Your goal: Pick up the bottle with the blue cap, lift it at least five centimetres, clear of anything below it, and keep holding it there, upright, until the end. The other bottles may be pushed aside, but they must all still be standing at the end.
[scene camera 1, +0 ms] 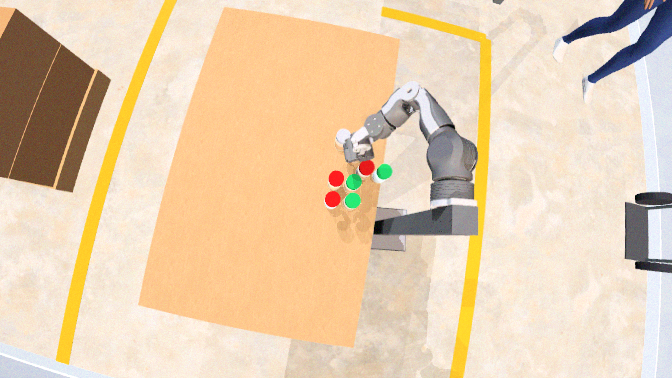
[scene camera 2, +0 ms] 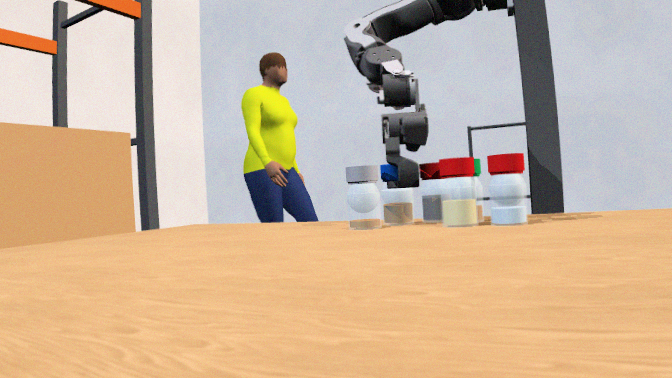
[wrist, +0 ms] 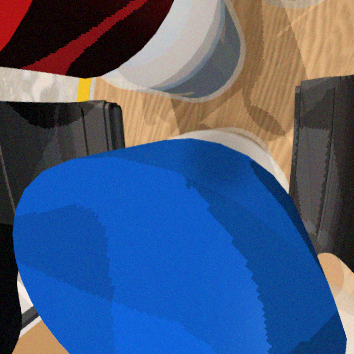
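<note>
The bottle with the blue cap (scene camera 2: 389, 172) (wrist: 175, 240) stands upright, with its base at table height in scene camera 2; my gripper hides it in scene camera 1. My gripper (scene camera 1: 359, 152) (scene camera 2: 403, 183) (wrist: 200, 189) points down over it and is shut on it, with one dark finger on each side in the wrist view. The near finger covers part of the cap and upper body in scene camera 2. A grey-capped bottle (scene camera 1: 343, 136) (scene camera 2: 363, 173) stands close beside it. A red-capped bottle (scene camera 1: 366, 167) (wrist: 115, 35) stands on the other side.
Two more red-capped bottles (scene camera 1: 336, 178) (scene camera 2: 456, 167) and three green-capped ones (scene camera 1: 353, 182) stand in a group beside the gripper on the wooden table (scene camera 1: 240, 200) (scene camera 2: 300, 300). One green-capped bottle (scene camera 1: 384, 171) is near the table's robot-side edge. A person (scene camera 2: 270, 130) stands behind.
</note>
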